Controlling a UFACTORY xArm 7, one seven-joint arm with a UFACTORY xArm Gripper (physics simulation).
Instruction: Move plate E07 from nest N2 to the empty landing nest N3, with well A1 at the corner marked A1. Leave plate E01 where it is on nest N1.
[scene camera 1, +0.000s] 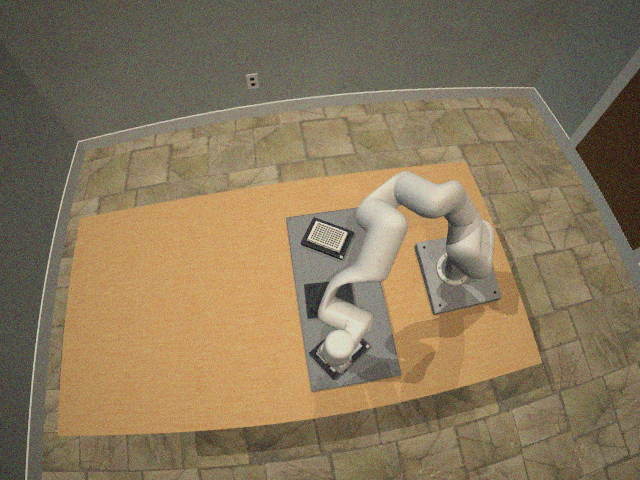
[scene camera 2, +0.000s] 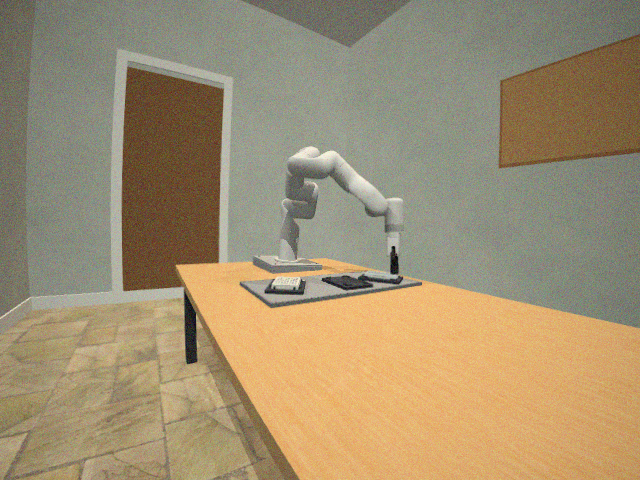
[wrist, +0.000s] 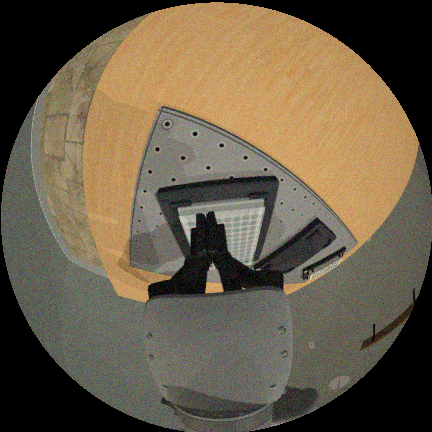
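Note:
My gripper (scene camera 2: 394, 271) (wrist: 207, 221) is shut and empty. Its fingertips stand together above a pale plate (scene camera 2: 379, 277) (wrist: 242, 235), left of the plate's middle in the wrist view. That plate, apparently E07, lies in a black nest (scene camera 2: 398, 280) (wrist: 220, 187). In scene camera 1 my wrist covers most of it. A middle black nest (scene camera 1: 311, 299) (scene camera 2: 347, 282) (wrist: 300, 245) holds no plate. A cream plate (scene camera 1: 327, 236) (scene camera 2: 286, 282) (wrist: 325, 267), apparently E01, sits in the other end nest (scene camera 2: 285, 290). The nest labels, plate labels and A1 marks are too small to read.
The three nests stand on a grey board (scene camera 1: 372, 310) (scene camera 2: 258, 291) (wrist: 170, 160) with holes. The board lies on a wooden table (scene camera 1: 180, 310) (scene camera 2: 439, 372) (wrist: 250, 75). My arm stands on a grey base plate (scene camera 1: 429, 273) (scene camera 2: 294, 268) beside the board and reaches over it.

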